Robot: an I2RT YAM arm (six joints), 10 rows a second.
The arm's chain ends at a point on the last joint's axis. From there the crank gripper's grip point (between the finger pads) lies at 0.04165 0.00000 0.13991 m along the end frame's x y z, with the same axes.
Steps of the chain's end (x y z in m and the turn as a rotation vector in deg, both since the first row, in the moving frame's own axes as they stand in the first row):
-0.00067, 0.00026, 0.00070, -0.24, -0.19, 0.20
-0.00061, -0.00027, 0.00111, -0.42, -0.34, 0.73
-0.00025, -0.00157, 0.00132, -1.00, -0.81, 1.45
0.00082, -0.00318, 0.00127, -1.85, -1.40, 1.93
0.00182, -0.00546, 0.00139, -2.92, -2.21, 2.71
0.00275, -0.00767, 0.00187, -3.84, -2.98, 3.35
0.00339, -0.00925, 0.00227, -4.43, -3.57, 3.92
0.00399, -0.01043, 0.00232, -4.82, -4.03, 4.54
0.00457, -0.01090, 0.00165, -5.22, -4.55, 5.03
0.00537, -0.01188, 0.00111, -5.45, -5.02, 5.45
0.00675, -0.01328, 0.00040, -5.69, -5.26, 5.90
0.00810, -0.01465, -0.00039, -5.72, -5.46, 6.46
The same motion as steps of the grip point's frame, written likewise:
-0.00114, 0.00099, 0.00084, -0.24, -0.19, 0.20
-0.00145, 0.00128, 0.00135, -0.42, -0.34, 0.73
-0.00228, 0.00191, 0.00186, -1.00, -0.81, 1.45
-0.00271, 0.00270, 0.00215, -1.85, -1.40, 1.93
-0.00382, 0.00354, 0.00266, -2.92, -2.21, 2.71
-0.00492, 0.00398, 0.00345, -3.84, -2.98, 3.35
-0.00585, 0.00419, 0.00406, -4.43, -3.57, 3.92
-0.00652, 0.00433, 0.00426, -4.82, -4.03, 4.54
-0.00735, 0.00511, 0.00376, -5.22, -4.55, 5.03
-0.00781, 0.00491, 0.00339, -5.45, -5.02, 5.45
-0.00714, 0.00435, 0.00272, -5.69, -5.26, 5.90
-0.00640, 0.00336, 0.00200, -5.72, -5.46, 6.46

